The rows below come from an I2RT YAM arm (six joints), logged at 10 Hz.
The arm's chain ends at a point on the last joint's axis. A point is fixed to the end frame.
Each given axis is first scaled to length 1.
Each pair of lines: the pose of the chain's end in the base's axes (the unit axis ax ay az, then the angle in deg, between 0 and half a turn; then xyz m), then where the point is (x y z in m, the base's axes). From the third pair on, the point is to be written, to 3 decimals.
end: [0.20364 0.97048 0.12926 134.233 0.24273 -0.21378 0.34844]
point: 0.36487 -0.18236 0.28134
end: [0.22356 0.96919 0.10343 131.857 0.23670 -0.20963 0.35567]
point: 0.36220 -0.18762 0.29107
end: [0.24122 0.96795 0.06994 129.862 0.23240 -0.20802 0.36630]
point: 0.360 -0.196 0.303
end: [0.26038 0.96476 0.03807 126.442 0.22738 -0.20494 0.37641]
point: 0.358 -0.204 0.319
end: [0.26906 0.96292 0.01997 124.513 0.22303 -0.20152 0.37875]
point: 0.355 -0.206 0.325
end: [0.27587 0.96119 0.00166 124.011 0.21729 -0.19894 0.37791]
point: 0.349 -0.208 0.324
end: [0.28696 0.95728 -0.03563 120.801 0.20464 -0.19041 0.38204]
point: 0.338 -0.209 0.335
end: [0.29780 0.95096 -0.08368 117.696 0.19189 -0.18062 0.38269]
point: 0.326 -0.210 0.342
